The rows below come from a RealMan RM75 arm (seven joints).
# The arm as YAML. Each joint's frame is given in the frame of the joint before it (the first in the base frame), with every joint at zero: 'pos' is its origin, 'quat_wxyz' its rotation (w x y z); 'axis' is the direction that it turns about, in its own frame. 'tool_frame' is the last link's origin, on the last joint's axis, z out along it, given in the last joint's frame.
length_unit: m
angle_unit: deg
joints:
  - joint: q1
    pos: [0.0, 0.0, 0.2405]
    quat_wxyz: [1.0, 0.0, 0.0, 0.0]
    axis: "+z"
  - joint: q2
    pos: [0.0, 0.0, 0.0]
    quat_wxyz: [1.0, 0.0, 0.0, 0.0]
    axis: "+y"
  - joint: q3
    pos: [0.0, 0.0, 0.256]
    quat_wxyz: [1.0, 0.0, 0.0, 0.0]
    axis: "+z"
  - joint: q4
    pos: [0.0, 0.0, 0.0]
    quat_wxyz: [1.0, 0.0, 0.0, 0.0]
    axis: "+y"
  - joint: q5
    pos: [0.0, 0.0, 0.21]
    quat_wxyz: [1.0, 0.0, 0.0, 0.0]
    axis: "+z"
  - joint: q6
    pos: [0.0, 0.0, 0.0]
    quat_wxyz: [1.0, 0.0, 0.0, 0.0]
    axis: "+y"
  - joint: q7
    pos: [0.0, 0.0, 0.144]
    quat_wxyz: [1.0, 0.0, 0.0, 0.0]
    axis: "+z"
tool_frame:
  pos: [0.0, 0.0, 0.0]
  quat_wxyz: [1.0, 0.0, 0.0, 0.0]
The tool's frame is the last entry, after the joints.
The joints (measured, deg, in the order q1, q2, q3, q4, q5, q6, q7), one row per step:
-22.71 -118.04 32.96 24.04 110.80 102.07 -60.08
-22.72 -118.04 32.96 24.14 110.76 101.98 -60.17
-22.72 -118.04 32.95 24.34 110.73 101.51 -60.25
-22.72 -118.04 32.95 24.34 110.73 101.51 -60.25
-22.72 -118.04 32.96 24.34 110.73 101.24 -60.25
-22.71 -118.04 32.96 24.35 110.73 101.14 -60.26
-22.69 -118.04 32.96 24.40 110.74 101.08 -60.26
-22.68 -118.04 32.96 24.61 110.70 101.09 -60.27
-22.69 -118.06 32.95 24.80 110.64 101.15 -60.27
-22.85 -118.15 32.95 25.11 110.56 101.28 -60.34
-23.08 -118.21 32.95 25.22 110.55 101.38 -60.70
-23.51 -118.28 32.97 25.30 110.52 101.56 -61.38
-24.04 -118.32 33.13 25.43 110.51 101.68 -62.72
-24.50 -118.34 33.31 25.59 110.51 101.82 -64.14
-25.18 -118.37 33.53 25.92 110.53 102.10 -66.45
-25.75 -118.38 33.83 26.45 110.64 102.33 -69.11
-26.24 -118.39 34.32 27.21 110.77 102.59 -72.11
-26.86 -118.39 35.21 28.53 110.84 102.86 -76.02
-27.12 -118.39 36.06 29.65 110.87 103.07 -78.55
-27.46 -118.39 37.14 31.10 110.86 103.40 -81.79
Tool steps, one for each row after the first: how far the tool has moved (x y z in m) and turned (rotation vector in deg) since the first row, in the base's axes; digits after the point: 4 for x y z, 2 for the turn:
-0.0001 0.0005 0.0003 0.07 0.07 0.07
-0.0009 0.0017 0.0005 0.34 0.47 0.34
-0.0009 0.0017 0.0005 0.34 0.47 0.34
-0.0014 0.0021 0.0003 0.44 0.66 0.51
-0.0016 0.0023 0.0003 0.47 0.73 0.59
-0.0018 0.0023 0.0004 0.52 0.81 0.62
-0.0018 0.0028 0.0010 0.66 0.91 0.53
-0.0015 0.0031 0.0015 0.79 0.94 0.41
-0.0002 0.0043 0.0020 0.90 0.91 0.07
0.0013 0.0054 0.0020 0.69 0.73 -0.01
0.0039 0.0073 0.0019 0.24 0.36 -0.12
0.0069 0.0098 0.0017 -0.70 -0.07 0.10
0.0094 0.0119 0.0018 -1.69 -0.47 0.40
0.0134 0.0150 0.0022 -3.25 -1.09 0.93
0.0166 0.0177 0.0029 -5.01 -1.53 1.73
0.0197 0.0203 0.0038 -7.02 -1.82 2.65
0.0240 0.0240 0.0055 -9.51 -1.82 3.70
0.0265 0.0259 0.0068 -11.16 -1.53 4.27
0.0300 0.0283 0.0085 -13.22 -1.18 4.98

